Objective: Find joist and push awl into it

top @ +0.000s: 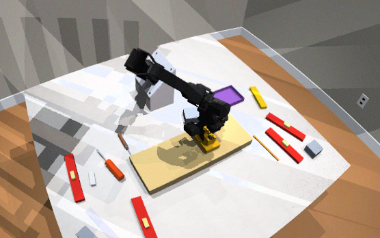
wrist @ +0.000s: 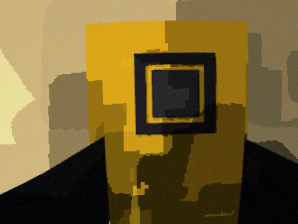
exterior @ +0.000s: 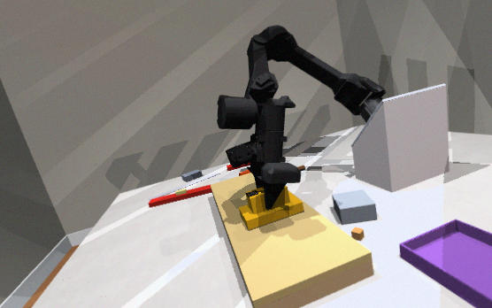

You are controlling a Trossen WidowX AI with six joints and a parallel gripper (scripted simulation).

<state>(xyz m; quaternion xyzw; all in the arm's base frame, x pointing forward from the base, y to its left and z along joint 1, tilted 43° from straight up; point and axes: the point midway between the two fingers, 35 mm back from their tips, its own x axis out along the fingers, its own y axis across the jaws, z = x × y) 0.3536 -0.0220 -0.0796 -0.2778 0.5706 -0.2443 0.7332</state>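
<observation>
My gripper tip is 280 mm to the right of the purple tray, 190 mm past it and 50 mm above it. Also, from my gripper tip: yellow stud finder (20 mm above, 10 mm ahead); then small brown cube (120 mm to the left, 120 mm behind, 60 mm below); then pencil (240 mm to the left, 160 mm ahead, 60 mm below).
</observation>
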